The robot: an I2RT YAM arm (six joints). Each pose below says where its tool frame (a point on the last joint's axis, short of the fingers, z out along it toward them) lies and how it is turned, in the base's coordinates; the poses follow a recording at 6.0 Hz.
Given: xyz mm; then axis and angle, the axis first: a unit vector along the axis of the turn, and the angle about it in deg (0 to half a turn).
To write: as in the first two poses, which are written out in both.
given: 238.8, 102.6, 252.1, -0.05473, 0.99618, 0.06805, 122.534
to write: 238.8, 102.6, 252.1, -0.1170, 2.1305, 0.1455
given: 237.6, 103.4, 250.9, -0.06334, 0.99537, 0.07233, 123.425
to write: 237.6, 103.4, 250.9, -0.1364, 2.1442, 0.1558
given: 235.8, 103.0, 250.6, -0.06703, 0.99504, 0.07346, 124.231
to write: 235.8, 103.0, 250.6, -0.1453, 2.1575, 0.1593
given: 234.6, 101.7, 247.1, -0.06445, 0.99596, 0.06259, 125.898
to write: 234.6, 101.7, 247.1, -0.1416, 2.1884, 0.1375
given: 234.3, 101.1, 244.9, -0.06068, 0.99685, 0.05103, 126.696
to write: 234.3, 101.1, 244.9, -0.1342, 2.2043, 0.1128
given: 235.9, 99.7, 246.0, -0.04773, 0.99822, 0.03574, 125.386
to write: 235.9, 99.7, 246.0, -0.1045, 2.1845, 0.0782
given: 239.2, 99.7, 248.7, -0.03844, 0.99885, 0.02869, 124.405
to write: 239.2, 99.7, 248.7, -0.0835, 2.1688, 0.0623
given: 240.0, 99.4, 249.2, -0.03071, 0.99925, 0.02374, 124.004
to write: 240.0, 99.4, 249.2, -0.0665, 2.1626, 0.0514
